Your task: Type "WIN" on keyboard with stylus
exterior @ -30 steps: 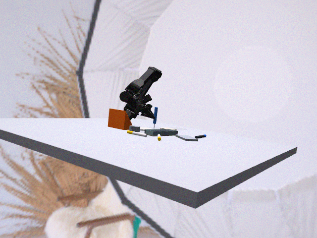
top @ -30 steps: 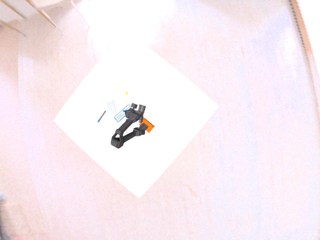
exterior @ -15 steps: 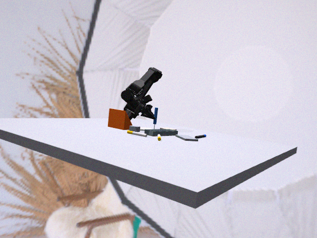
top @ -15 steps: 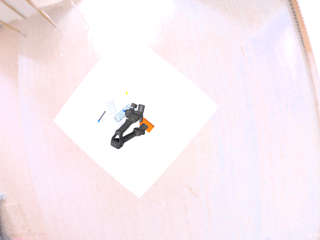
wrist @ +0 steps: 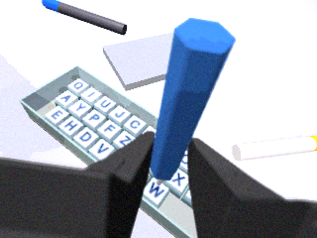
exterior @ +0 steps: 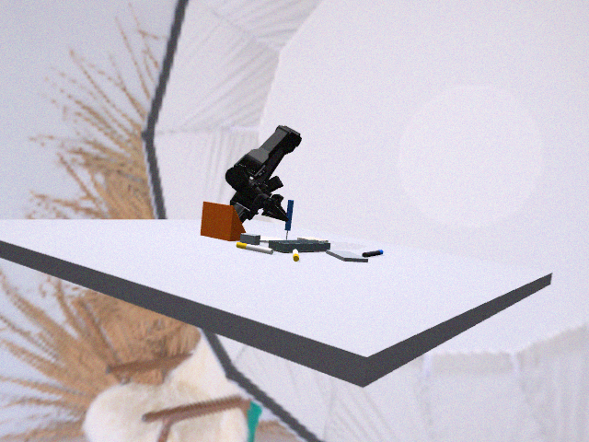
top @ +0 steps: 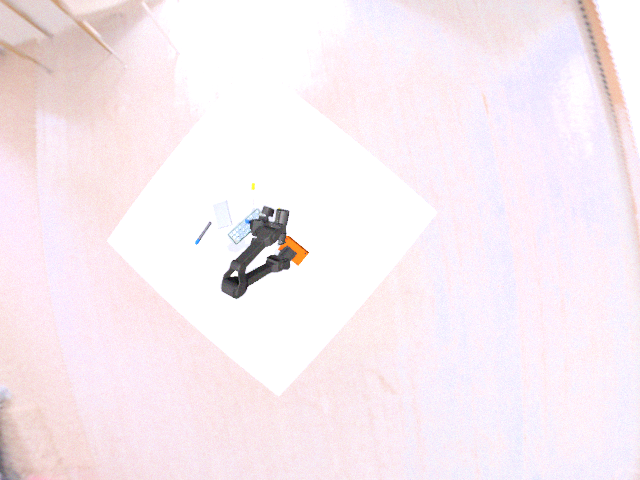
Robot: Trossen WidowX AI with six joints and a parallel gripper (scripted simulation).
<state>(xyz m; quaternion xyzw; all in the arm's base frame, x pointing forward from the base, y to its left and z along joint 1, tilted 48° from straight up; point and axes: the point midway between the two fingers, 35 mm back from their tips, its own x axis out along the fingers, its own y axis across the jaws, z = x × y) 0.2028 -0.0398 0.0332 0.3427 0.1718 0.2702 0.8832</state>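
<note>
The W key is 80 mm below my gripper tip. Also, from my gripper tip: flat grey block (160 mm ahead, 80 mm to the left, 80 mm below); then blue stylus (20 mm below).
</note>
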